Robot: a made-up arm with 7 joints.
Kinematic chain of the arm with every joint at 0, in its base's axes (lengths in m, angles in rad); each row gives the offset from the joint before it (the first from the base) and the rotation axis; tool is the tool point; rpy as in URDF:
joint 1: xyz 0 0 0.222 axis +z
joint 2: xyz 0 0 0 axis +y
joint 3: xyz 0 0 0.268 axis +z
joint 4: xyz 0.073 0 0 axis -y
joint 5: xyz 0.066 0 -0.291 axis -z
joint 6: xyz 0 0 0 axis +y
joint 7: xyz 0.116 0 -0.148 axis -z
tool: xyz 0 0 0 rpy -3.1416 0 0
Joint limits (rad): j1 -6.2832..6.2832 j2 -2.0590..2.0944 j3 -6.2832..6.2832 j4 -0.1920..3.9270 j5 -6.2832..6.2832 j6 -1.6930..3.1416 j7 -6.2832..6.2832
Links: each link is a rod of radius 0.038 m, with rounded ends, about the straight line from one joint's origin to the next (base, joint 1, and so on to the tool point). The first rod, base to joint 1, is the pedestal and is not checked.
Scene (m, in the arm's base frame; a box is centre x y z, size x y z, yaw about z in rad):
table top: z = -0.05
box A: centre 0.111 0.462 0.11 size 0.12 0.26 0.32 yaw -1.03
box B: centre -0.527 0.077 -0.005 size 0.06 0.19 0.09 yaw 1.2
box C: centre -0.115 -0.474 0 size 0.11 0.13 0.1 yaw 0.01
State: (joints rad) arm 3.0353 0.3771 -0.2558 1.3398 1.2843 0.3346 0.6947
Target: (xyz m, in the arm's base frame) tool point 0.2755 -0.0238 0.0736
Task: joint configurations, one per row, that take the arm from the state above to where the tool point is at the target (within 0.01 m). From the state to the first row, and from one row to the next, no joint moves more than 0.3 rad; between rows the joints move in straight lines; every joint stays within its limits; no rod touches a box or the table.
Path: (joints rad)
1: 3.1094 0.2141 -0.3124 1.1540 1.5631 0.1680 0.8429
2: 3.1835 0.0512 -0.3689 0.9681 1.8420 0.0013 0.9910
3: 3.2576 -0.1118 -0.4255 0.7823 2.1208 -0.1653 1.1392
4: 3.3317 -0.2747 -0.4820 0.5964 2.3996 -0.3320 1.2874
5: 3.4058 -0.4377 -0.5386 0.4106 2.6785 -0.4986 1.4356
6: 3.4798 -0.6007 -0.5952 0.2247 2.9573 -0.6652 1.5837
7: 3.5539 -0.7636 -0.6517 0.0389 3.2362 -0.8319 1.7319
8: 3.3188 -0.4894 -0.6936 0.0676 2.9794 -0.6771 1.5837
9: 3.0837 -0.2153 -0.7354 0.0964 2.7227 -0.5223 1.4356
10: 2.8486 0.0589 -0.7773 0.1252 2.4659 -0.3675 1.2874
11: 2.6135 0.3331 -0.8191 0.1540 2.2092 -0.2127 1.1392
12: 2.3784 0.6073 -0.8610 0.1827 1.9524 -0.0579 0.9910
13: 2.1433 0.8815 -0.9028 0.2115 1.6956 0.0969 0.8429
14: 1.9081 1.1557 -0.9447 0.2403 1.4389 0.2517 0.6947

